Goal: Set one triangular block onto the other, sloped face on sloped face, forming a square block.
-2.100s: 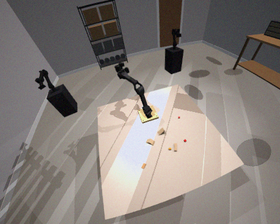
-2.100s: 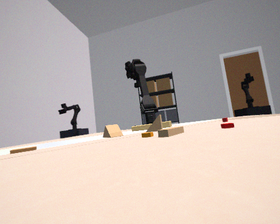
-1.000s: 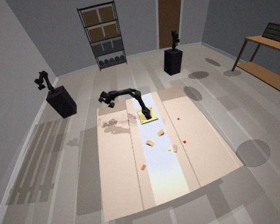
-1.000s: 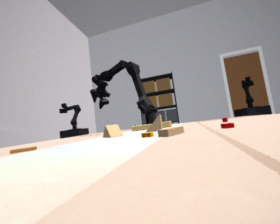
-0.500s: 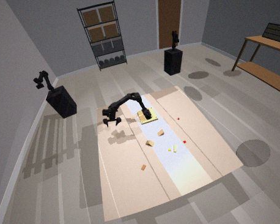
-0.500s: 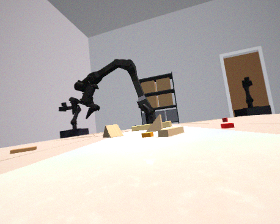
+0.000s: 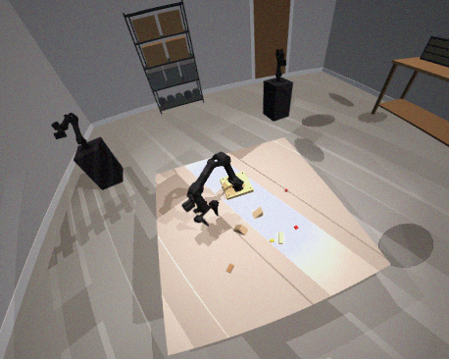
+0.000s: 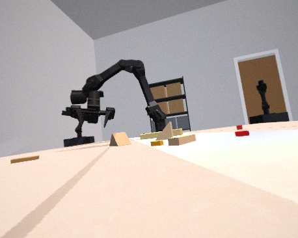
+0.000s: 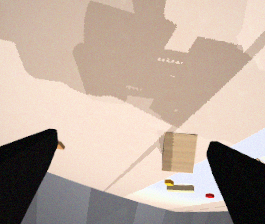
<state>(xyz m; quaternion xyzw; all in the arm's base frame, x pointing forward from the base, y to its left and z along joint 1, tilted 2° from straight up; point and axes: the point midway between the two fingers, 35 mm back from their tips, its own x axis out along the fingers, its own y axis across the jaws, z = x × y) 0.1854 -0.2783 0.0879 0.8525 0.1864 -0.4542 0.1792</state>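
The triangular block lies 100 mm ahead of my gripper tip, 140 mm to the left of it and 60 mm below it. From my gripper tip the other things lie so: flat tan bar: 270 mm ahead, 340 mm to the left, 70 mm below; then small orange block: 260 mm ahead, 280 mm to the left, 80 mm below.
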